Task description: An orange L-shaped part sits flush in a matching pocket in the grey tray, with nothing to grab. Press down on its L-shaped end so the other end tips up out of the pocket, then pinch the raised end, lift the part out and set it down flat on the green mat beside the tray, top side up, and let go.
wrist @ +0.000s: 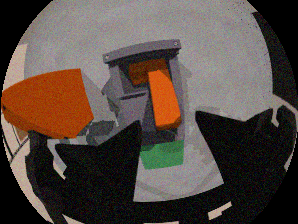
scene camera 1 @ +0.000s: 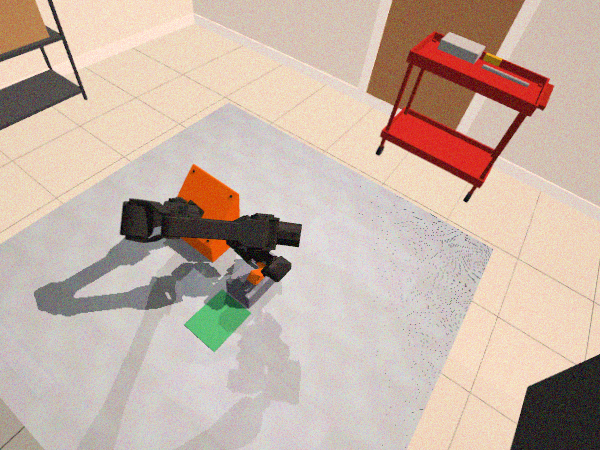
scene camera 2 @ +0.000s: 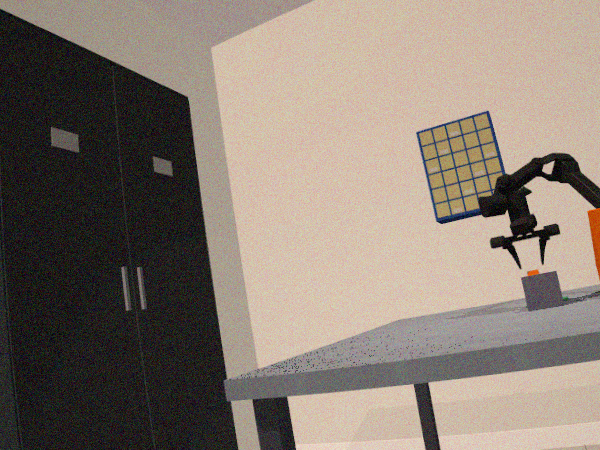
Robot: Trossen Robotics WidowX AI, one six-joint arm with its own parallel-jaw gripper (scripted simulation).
My gripper shows in the wrist view, in scene camera 1 (257, 269) and in scene camera 2. The same spot on my gripper: (scene camera 2: 507, 244) is (wrist: 268, 130).
